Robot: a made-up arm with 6 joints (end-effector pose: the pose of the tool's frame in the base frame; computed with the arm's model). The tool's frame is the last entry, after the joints. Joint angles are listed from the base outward.
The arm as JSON. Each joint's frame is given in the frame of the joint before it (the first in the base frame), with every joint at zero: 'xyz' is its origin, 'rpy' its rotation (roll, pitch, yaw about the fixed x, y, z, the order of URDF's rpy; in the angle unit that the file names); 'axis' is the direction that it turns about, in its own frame. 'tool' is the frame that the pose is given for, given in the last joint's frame.
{
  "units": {
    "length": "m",
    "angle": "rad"
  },
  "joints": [
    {
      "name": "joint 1",
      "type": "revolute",
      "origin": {
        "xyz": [
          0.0,
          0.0,
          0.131
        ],
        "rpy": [
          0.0,
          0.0,
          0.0
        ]
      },
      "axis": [
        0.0,
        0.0,
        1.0
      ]
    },
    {
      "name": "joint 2",
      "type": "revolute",
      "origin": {
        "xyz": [
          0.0,
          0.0,
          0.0
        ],
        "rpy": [
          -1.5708,
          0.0,
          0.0
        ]
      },
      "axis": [
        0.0,
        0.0,
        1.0
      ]
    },
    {
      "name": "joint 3",
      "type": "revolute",
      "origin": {
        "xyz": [
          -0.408,
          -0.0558,
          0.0
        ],
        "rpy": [
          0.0,
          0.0,
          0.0
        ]
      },
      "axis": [
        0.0,
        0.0,
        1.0
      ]
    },
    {
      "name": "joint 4",
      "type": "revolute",
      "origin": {
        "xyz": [
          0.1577,
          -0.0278,
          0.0
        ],
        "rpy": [
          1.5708,
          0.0,
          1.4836
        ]
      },
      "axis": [
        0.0,
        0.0,
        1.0
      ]
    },
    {
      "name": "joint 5",
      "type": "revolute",
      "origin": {
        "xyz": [
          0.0,
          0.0,
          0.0
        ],
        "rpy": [
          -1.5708,
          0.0,
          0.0
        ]
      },
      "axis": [
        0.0,
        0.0,
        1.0
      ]
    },
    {
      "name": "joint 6",
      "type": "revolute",
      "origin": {
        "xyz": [
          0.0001,
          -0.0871,
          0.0
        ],
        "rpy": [
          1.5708,
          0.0,
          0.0
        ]
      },
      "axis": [
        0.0,
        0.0,
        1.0
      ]
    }
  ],
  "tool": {
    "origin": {
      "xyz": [
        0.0,
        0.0,
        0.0
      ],
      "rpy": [
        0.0,
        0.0,
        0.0
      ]
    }
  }
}
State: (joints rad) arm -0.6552 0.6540 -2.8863 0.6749 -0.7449 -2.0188
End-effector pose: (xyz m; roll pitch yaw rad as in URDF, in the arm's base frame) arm -0.4078 0.2669 0.5465 1.3916 0.0010 -1.7812
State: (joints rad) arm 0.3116 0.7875 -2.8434 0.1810 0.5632 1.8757
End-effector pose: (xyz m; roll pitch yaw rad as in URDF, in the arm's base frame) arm -0.3336 -0.0986 0.6727 0.0278 0.0936 2.3413
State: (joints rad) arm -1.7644 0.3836 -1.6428 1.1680 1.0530 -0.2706
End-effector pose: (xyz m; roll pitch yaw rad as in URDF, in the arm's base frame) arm 0.1255 0.2781 0.5294 -0.0998 1.1497 -0.8082
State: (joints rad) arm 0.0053 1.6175 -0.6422 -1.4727 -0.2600 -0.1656
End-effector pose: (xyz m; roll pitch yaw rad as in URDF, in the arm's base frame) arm 0.2410 0.0235 0.3570 -2.4077 0.1527 -1.3464
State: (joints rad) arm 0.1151 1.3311 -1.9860 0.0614 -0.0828 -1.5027
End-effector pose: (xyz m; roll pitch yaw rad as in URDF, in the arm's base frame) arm 0.1239 0.0139 0.7226 -0.7415 0.0913 -1.3639
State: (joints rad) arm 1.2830 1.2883 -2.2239 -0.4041 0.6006 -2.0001
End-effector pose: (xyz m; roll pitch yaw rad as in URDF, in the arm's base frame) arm 0.0433 0.0781 0.7195 -1.0243 -0.5842 -0.8606
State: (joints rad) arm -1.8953 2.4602 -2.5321 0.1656 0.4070 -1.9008
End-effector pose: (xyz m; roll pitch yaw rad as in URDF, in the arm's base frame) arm -0.1832 -0.5626 0.3627 -1.8163 -0.1568 2.9235
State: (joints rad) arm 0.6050 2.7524 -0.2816 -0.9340 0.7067 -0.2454
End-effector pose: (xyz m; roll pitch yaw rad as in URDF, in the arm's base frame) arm 0.2078 0.0884 0.0933 1.8816 -0.6557 -0.5910
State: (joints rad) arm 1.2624 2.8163 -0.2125 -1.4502 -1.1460 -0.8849
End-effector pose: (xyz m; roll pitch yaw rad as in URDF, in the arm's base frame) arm 0.0038 0.2713 0.0751 2.7703 1.2088 -0.4127
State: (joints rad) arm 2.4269 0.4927 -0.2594 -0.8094 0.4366 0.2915
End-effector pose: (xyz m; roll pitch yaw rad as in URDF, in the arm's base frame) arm 0.0922 -0.0446 0.3271 -2.2454 0.8320 -0.0220
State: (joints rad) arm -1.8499 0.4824 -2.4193 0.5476 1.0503 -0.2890
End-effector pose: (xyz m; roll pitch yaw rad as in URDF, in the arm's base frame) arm 0.1422 0.3534 0.5741 -0.4658 0.5287 -1.8443
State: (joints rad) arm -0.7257 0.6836 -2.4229 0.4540 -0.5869 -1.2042
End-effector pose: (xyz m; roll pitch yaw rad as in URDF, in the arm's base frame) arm -0.3096 0.2465 0.6420 0.7531 -0.3720 -1.5891
